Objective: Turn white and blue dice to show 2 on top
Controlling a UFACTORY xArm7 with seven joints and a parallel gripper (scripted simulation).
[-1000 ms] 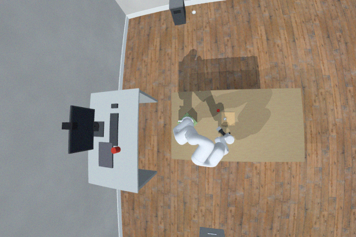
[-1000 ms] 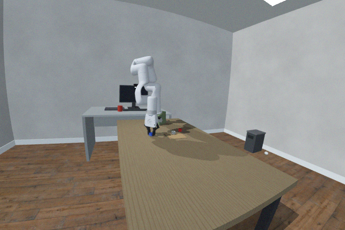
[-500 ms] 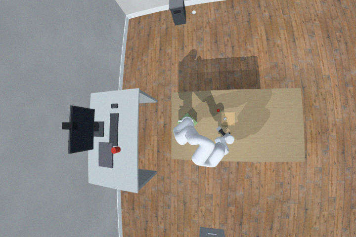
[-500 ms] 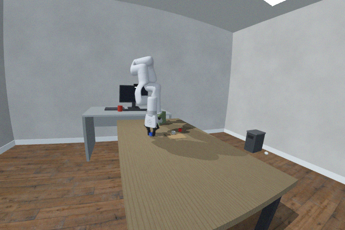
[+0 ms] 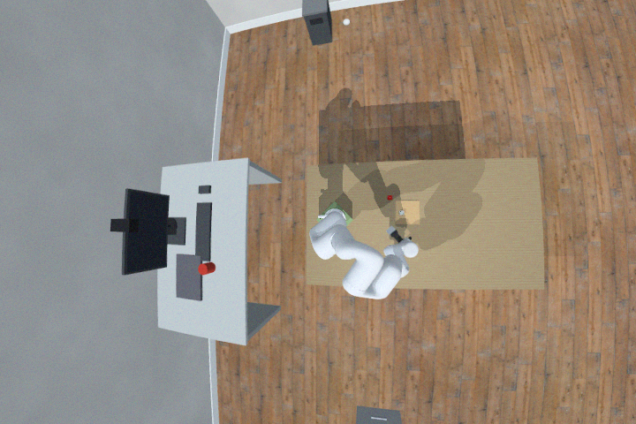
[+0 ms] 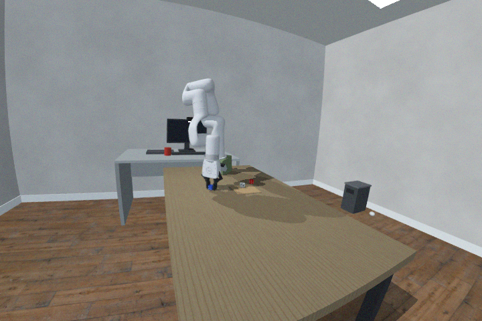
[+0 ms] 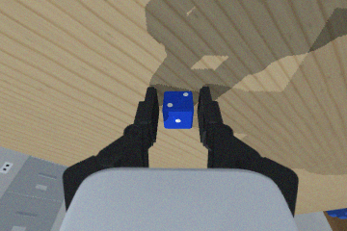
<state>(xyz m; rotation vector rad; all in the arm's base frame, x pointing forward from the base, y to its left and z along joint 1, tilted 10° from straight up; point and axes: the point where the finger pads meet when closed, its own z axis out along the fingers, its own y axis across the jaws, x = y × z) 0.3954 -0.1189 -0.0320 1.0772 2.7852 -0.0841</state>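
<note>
Now: hand 10 mm above the blue die. From my hand the other things lie so: red die: 270 mm to the left, 80 mm behind, 10 mm below; then white die: 190 mm to the left, 10 mm below, 10 mm behind; then tan mat: 190 mm to the left, 30 mm ahead, 20 mm below.
</note>
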